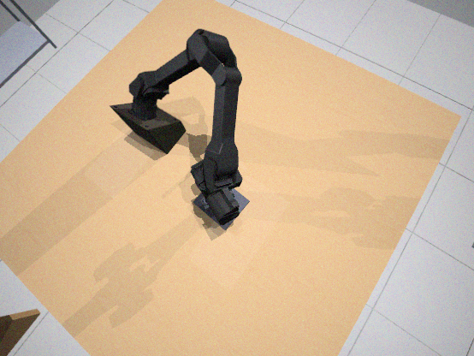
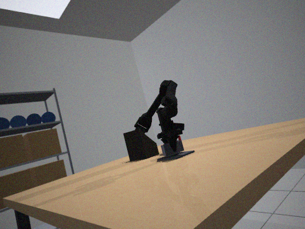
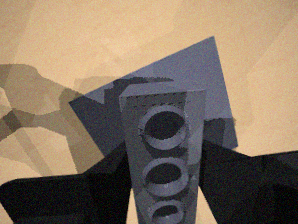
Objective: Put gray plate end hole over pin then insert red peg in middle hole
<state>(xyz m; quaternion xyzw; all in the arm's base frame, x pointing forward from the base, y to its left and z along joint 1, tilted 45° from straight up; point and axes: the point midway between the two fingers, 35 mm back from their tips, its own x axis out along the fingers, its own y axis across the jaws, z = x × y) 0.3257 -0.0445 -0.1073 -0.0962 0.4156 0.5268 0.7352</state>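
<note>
Right now my gripper tip is 3 cm below the gray plate. The rest, counted from my gripper tip: blue-gray base: 1 cm ahead, 1 cm to the left, 2 cm below; then red peg: 8 cm behind, 19 cm to the left, 2 cm above.
</note>
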